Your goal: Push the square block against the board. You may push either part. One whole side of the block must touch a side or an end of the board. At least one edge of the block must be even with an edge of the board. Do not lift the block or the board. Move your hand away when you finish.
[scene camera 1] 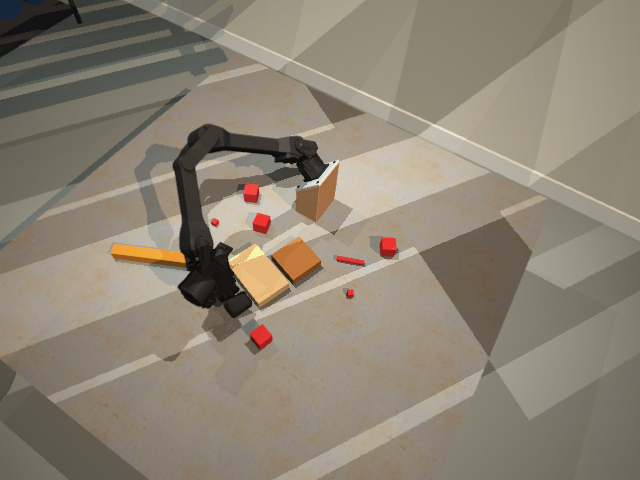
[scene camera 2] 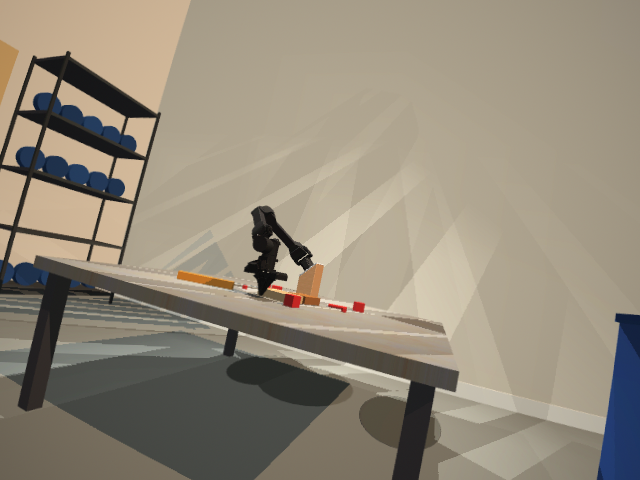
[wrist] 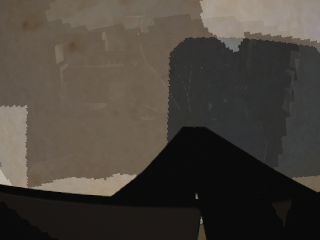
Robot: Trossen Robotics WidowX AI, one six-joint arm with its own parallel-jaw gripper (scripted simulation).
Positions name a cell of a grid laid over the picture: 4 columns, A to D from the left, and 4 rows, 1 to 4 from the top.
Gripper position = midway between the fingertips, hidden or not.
Labels:
my gripper: scene camera 1 B3; scene camera 2 B3; wrist C3

